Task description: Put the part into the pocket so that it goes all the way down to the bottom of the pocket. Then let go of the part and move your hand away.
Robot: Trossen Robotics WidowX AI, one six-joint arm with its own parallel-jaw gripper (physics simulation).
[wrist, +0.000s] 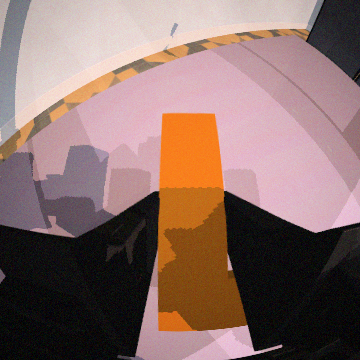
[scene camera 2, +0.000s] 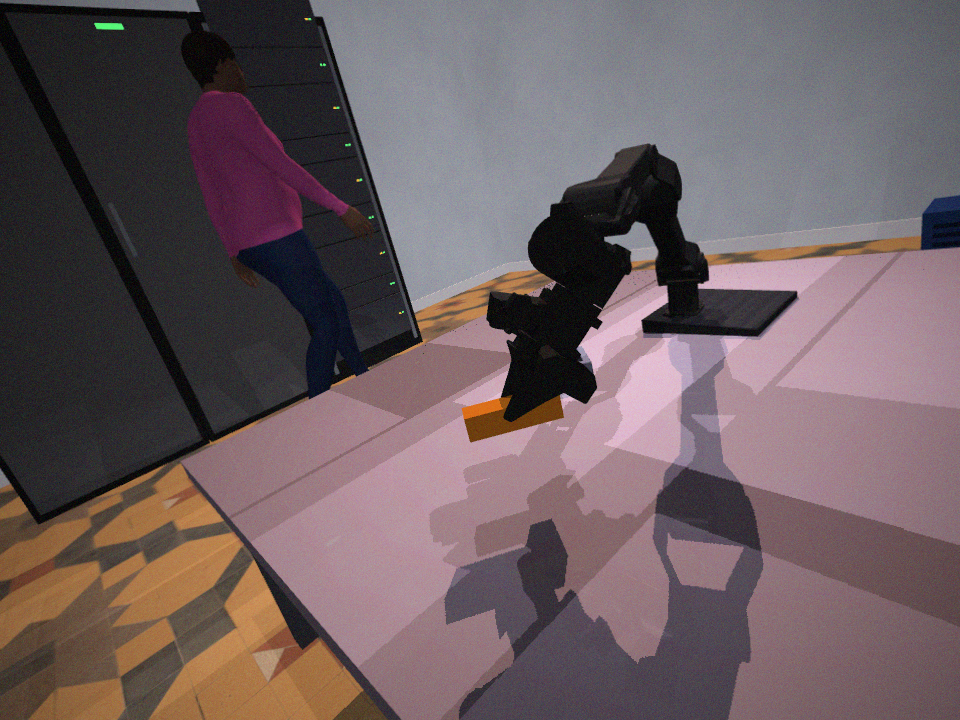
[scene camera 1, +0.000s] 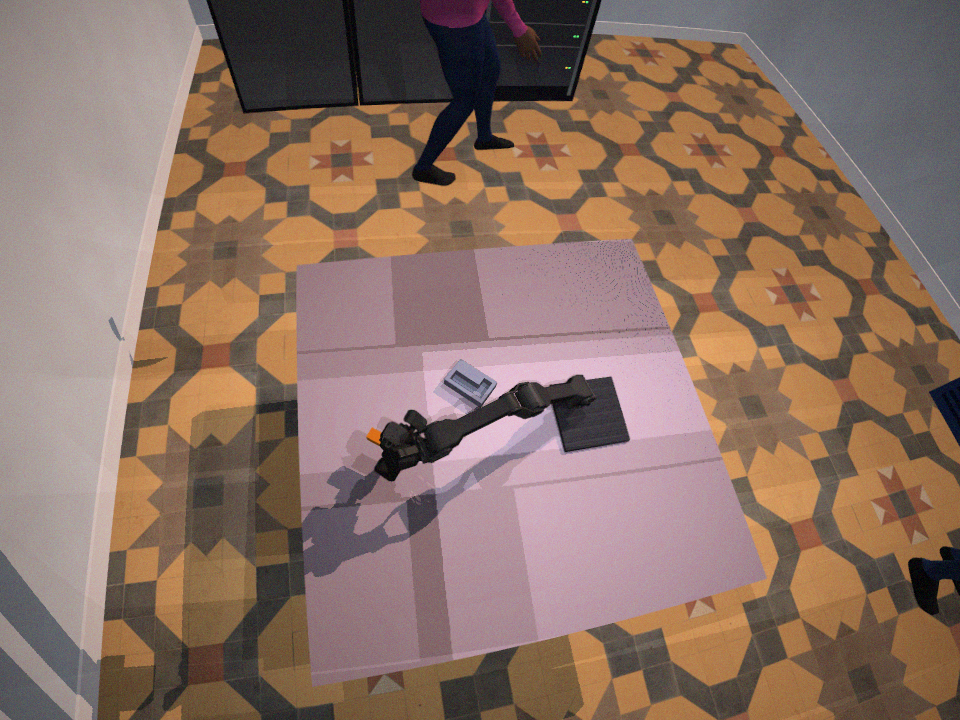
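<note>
My gripper is shut on the orange block-shaped part. It holds the part just above the pink table top, at the table's left side. The part sticks out forward between the two dark fingers in the wrist view. The grey pocket block lies flat on the table behind the arm, apart from the gripper and nearer the arm's base. It is hidden in the scene camera 2 view and in the wrist view.
The arm's black base plate sits at the table's right middle. A person in a pink top walks on the patterned floor beyond the table, in front of dark server cabinets.
</note>
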